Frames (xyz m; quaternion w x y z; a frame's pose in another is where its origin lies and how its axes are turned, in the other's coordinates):
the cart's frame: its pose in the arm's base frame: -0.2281 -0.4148 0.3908 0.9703 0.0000 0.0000 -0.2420
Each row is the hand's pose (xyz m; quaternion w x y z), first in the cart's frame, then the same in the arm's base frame.
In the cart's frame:
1: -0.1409 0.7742 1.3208 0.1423 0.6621 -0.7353 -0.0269
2: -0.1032 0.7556 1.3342 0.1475 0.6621 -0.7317 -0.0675
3: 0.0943 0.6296 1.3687 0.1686 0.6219 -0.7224 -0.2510
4: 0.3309 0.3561 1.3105 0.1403 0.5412 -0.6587 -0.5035
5: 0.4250 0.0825 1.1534 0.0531 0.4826 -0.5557 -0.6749
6: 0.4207 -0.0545 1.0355 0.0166 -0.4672 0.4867 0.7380
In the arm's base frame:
1: 0.0111 0.3349 1.7116 0.1316 0.4645 -0.8737 -0.0605
2: 0.0356 0.3008 1.7250 0.1268 0.4653 -0.8701 -0.1012
3: 0.1508 0.0968 1.7595 0.1028 0.4286 -0.8514 -0.2843
4: 0.2313 -0.2558 1.7013 0.0143 0.3657 -0.7701 -0.5225
5: 0.1859 -0.5415 1.5442 0.1118 -0.3338 0.6560 0.6677
6: 0.1177 -0.6605 1.4263 0.1947 -0.3355 0.5853 0.7120

